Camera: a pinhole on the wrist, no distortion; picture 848 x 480 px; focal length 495.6 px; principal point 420.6 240.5 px. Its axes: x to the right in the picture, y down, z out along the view. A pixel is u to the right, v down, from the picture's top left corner.
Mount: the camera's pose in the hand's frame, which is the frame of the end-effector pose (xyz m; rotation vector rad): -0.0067 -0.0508 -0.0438 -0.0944 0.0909 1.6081
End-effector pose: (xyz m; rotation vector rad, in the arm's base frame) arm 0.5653 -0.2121 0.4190 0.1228 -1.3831 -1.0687
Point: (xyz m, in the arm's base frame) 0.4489 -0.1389 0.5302
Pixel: 588.4 95.7
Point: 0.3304 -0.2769 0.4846
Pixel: outside the picture
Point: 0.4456 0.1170 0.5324
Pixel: 700.2 376.3
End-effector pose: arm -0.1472 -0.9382 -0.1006 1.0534 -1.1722 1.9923
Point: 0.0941 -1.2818 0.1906
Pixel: 244.1 146.3
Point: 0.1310 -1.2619 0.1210
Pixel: 231.9 221.2
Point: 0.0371 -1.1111 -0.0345
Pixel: 277.5 330.1
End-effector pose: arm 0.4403 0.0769 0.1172 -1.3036 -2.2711 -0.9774
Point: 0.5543 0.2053 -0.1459
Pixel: 502.2 427.2
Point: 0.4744 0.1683 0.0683
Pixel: 657.2 176.2
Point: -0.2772 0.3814 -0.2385
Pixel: outside the picture
